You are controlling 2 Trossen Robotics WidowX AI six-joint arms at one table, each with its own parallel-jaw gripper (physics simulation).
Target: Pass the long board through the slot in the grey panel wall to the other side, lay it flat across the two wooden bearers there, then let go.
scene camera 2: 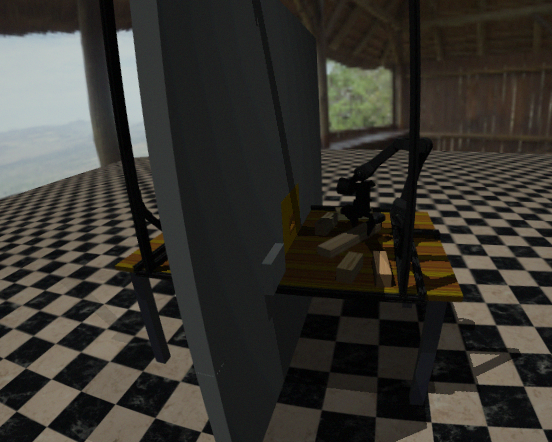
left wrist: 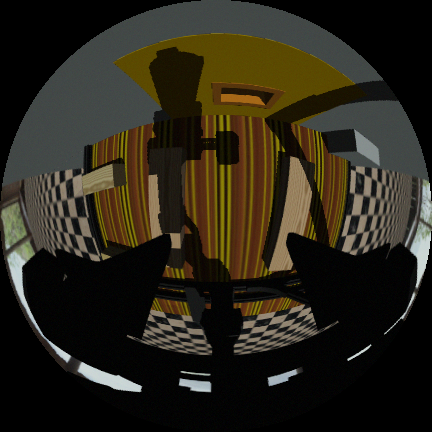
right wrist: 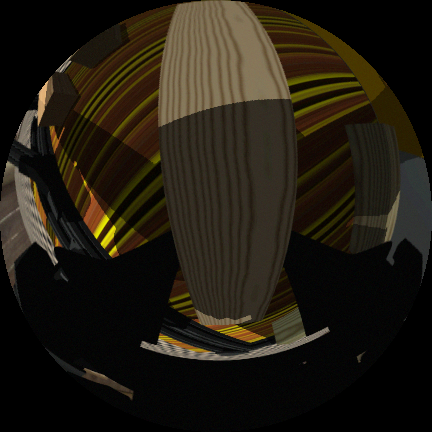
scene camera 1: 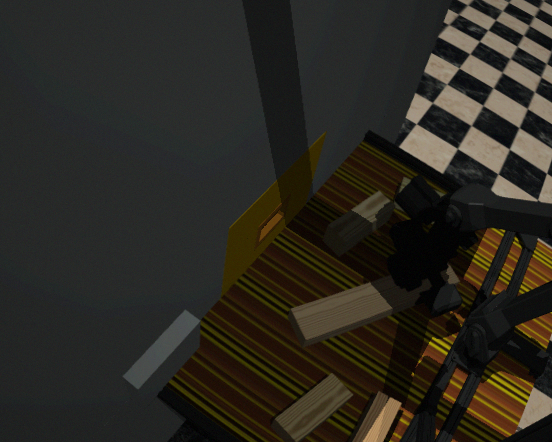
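Seen in the pictures: left gripper, fingertip midpoint: (left wrist: 230,239); right gripper, fingertip midpoint: (scene camera 2: 361,233) (right wrist: 230,232); left arm's base, origin of the base link: (left wrist: 221,295); right arm's base, origin of the base link: (scene camera 1: 470,354).
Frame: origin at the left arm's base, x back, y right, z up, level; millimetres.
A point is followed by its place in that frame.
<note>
The long board (scene camera 1: 340,310) {z 13, x -666, y 78 mm} (scene camera 2: 342,244) {z 10, x -685, y 100 mm} (right wrist: 227,165) {z 13, x -727, y -18 mm} lies lengthwise low over the striped table, apart from the wall. My right gripper (scene camera 1: 427,291) (scene camera 2: 364,225) {z -10, x -749, y -58 mm} (right wrist: 230,232) {z -10, x -749, y -58 mm} is shut on the board near its end away from the wall; its fingers meet both long sides. The slot (scene camera 1: 270,227) {z 44, x -482, y 33 mm} (left wrist: 243,96) {z 44, x -443, y 37 mm} is framed by a yellow patch on the grey panel wall (scene camera 1: 100,150) {z 504, x -482, y 378 mm} (scene camera 2: 225,150) {z 427, x -483, y 567 mm} (left wrist: 60,100). In the left wrist view, two wooden bearers (left wrist: 170,200) {z 19, x -261, y -93 mm} (left wrist: 295,200) {z 19, x -261, y 142 mm} lie roughly parallel across the wall. My left gripper (left wrist: 230,239) {z 168, x -260, y 1 mm} is open and empty above them.
On the board's side are loose wooden blocks (scene camera 1: 360,222) {z 31, x -602, y -98 mm} (scene camera 1: 312,407) {z 28, x -722, y 261 mm} (scene camera 1: 377,417) {z 25, x -818, y 215 mm} around it. A grey block (scene camera 1: 162,350) {z 81, x -500, y 345 mm} (scene camera 2: 273,254) {z 80, x -500, y 349 mm} (left wrist: 350,141) {z 65, x -404, y 270 mm} juts from the wall. Another wooden block (left wrist: 102,178) {z 28, x -321, y -256 mm} lies beside the bearers. Shadows cross the table.
</note>
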